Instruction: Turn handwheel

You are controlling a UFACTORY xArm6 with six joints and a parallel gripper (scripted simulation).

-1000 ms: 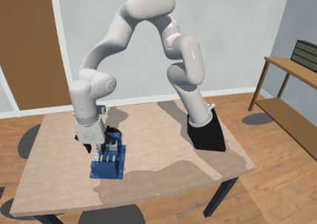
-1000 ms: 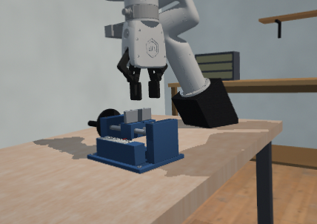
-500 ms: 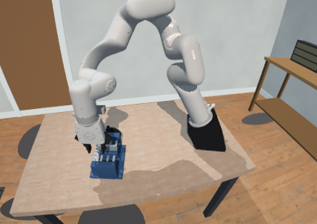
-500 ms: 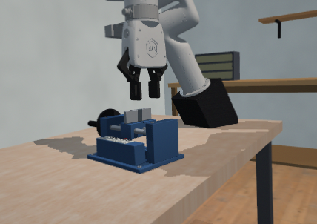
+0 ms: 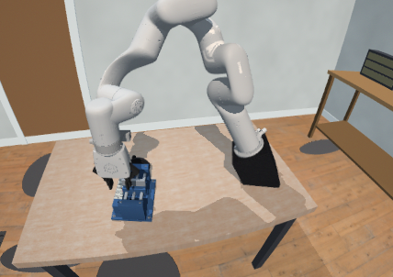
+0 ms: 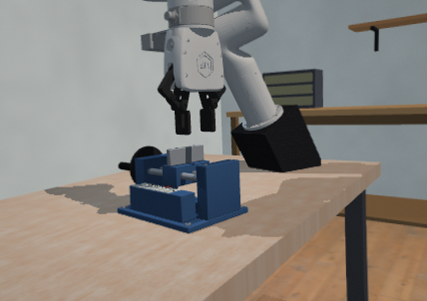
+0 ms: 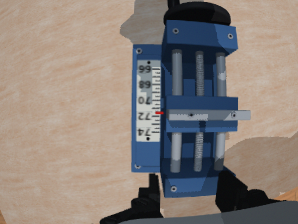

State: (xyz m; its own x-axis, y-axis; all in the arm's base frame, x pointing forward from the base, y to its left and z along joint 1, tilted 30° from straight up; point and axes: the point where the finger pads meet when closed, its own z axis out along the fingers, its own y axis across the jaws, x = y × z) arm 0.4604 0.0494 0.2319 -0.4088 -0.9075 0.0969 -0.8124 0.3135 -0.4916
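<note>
Right now the black handwheel is 90 mm behind my hand, 170 mm to the right of it and 90 mm below it. From my hand the other things lie so: grey stop block (40 mm behind, 50 mm to the right, 80 mm below).
</note>
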